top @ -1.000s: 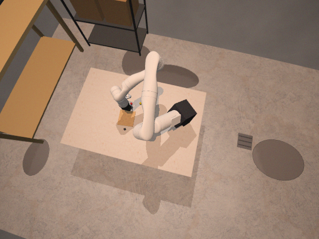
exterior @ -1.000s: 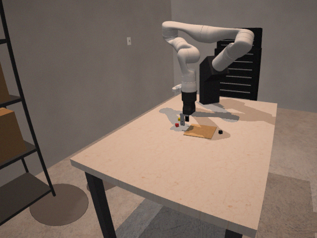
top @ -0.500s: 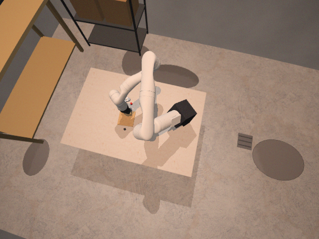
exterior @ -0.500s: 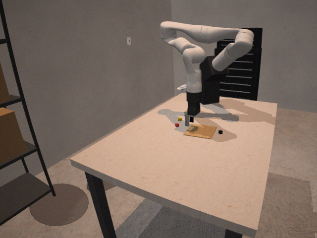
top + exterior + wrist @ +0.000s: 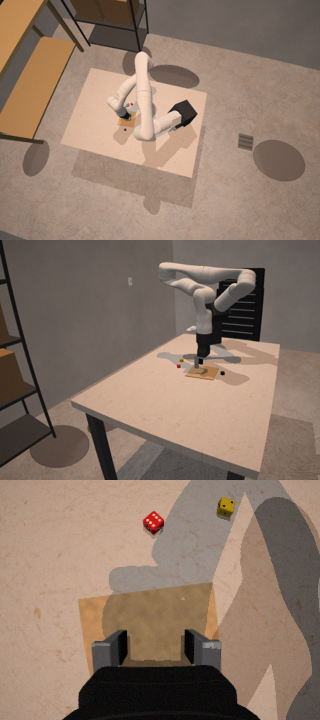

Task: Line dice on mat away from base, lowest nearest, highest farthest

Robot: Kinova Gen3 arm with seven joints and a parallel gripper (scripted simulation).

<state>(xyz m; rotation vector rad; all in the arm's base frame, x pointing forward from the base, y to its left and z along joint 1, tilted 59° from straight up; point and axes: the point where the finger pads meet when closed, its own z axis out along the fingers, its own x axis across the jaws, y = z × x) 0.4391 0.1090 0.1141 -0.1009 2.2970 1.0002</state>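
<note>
My gripper is now 10 mm past the tan mat, 20 mm to the right of it and 40 mm above it. Round my hand: black die (60 mm behind, 110 mm to the left, 40 mm below); yellow die (20 mm behind, 160 mm to the right, 40 mm below); red die (40 mm ahead, 110 mm to the right, 40 mm below).
</note>
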